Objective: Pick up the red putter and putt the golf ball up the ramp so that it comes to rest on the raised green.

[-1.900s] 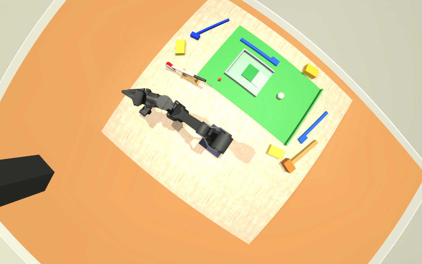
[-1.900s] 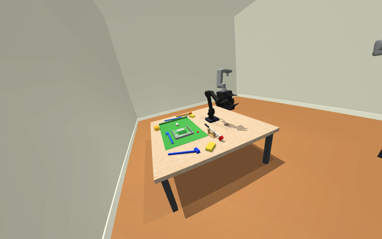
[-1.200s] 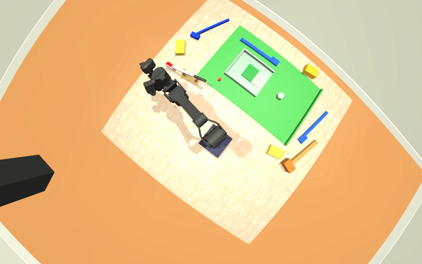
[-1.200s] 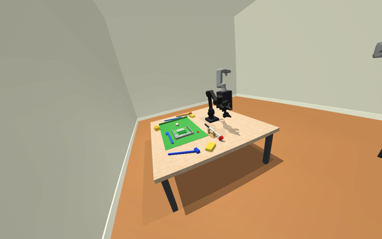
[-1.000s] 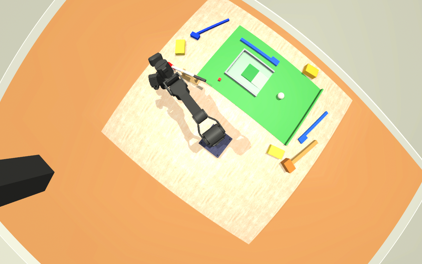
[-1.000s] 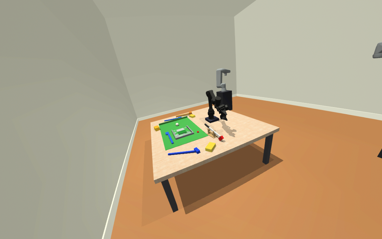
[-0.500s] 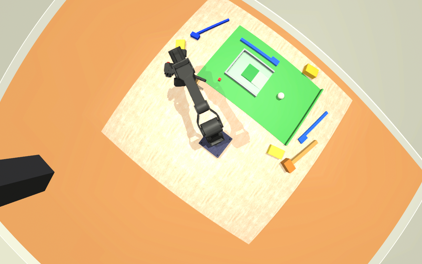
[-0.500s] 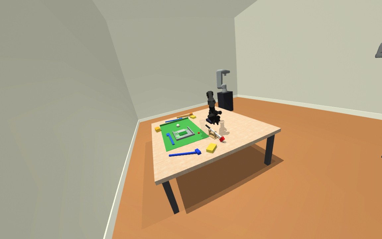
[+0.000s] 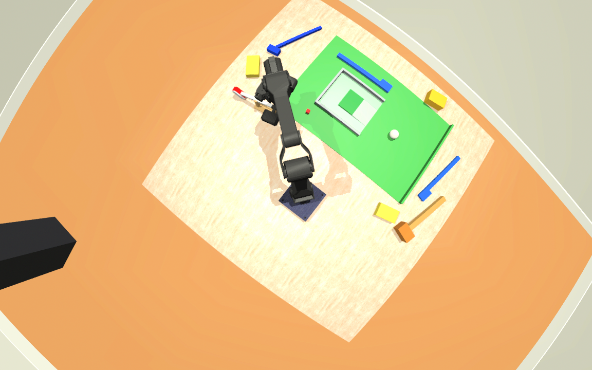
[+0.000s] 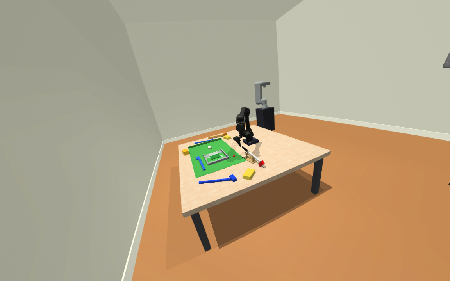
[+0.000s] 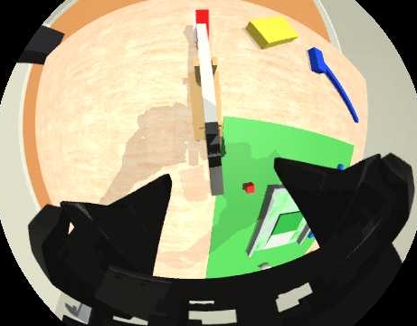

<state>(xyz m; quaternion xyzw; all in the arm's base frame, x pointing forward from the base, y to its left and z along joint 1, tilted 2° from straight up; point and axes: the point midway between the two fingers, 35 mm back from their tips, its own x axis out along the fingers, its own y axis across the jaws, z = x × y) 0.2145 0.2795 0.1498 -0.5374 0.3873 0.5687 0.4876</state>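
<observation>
My gripper tip is now 10 mm past the wooden stand, 70 mm to the right of it and 100 mm above it. From my gripper tip the other things lie so: white golf ball 250 mm ahead, 450 mm to the right, 110 mm below; then red putter 20 mm behind, 110 mm to the left, 70 mm below; then small red cube 90 mm ahead, 80 mm to the right, 120 mm below.
</observation>
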